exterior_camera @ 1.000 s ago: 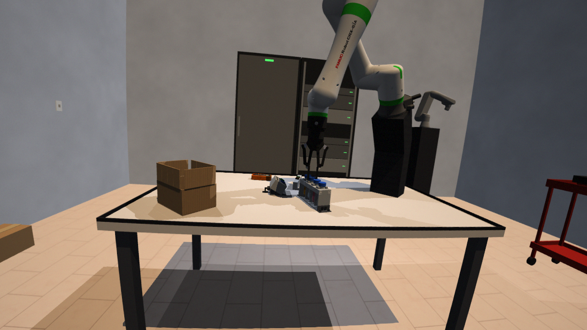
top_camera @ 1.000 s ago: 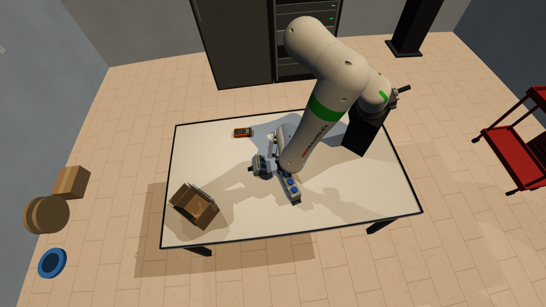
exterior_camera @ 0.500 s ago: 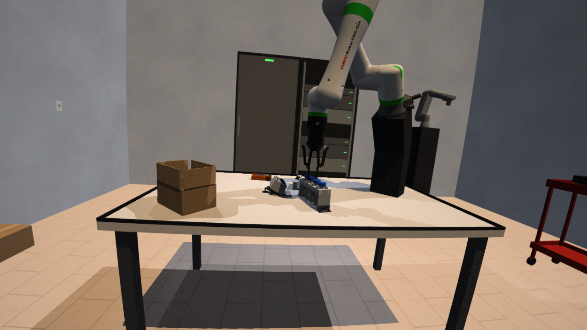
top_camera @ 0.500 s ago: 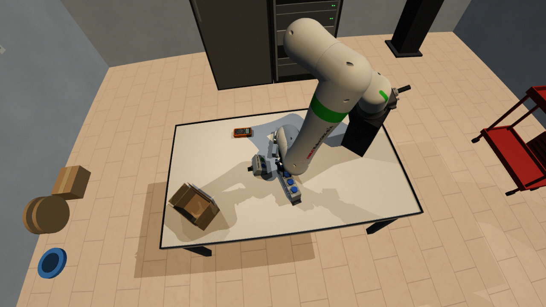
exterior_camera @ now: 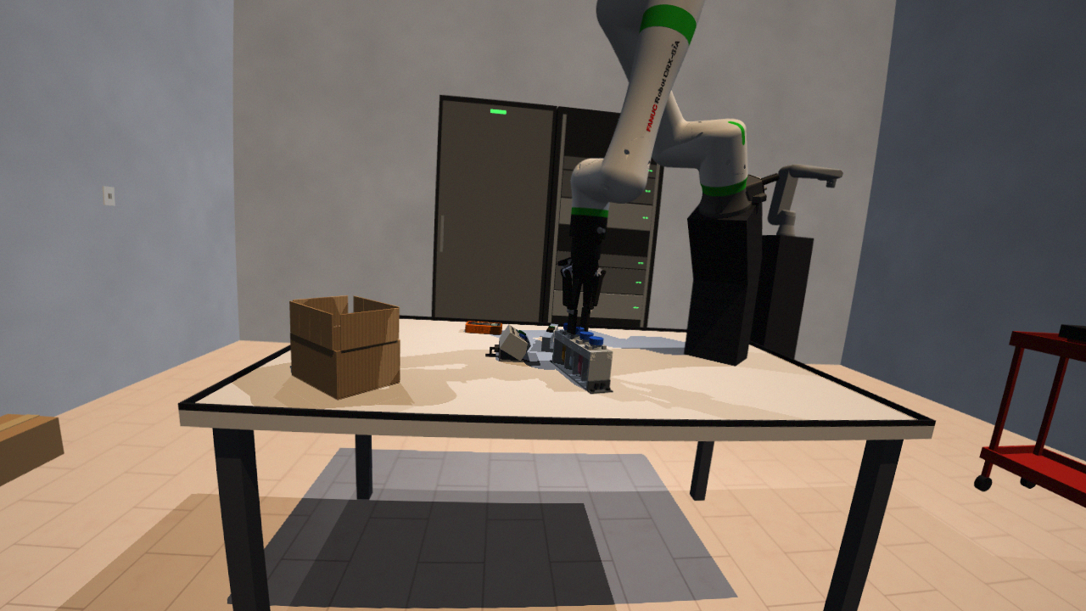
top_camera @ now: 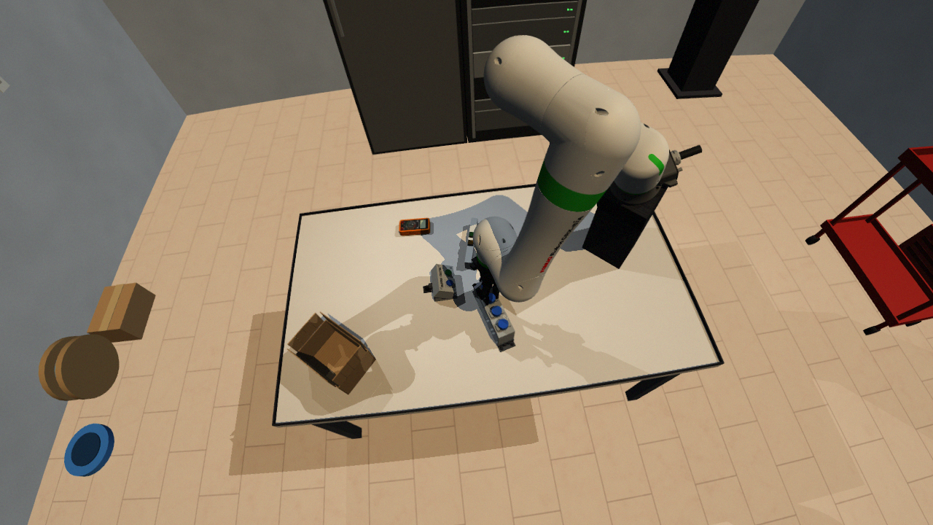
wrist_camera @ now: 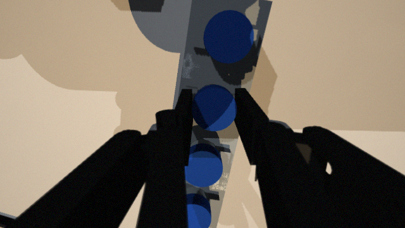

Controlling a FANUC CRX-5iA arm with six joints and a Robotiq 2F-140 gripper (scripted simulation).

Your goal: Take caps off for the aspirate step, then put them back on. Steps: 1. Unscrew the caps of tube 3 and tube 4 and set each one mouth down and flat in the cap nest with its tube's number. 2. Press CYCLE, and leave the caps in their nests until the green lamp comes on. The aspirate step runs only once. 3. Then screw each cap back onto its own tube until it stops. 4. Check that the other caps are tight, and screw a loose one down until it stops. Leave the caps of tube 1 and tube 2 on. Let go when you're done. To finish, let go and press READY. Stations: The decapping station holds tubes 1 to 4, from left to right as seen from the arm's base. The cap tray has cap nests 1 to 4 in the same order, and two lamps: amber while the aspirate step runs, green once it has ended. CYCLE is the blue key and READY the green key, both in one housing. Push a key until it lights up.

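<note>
Right now my hand is 30 mm above the blue cap. From my hand the other things lie so: blue cycle key: 140 mm ahead, 110 mm to the right, 70 mm below; then key housing: 160 mm ahead, 130 mm to the right, 90 mm below; then green ready key: 140 mm ahead, 150 mm to the right, 70 mm below.
</note>
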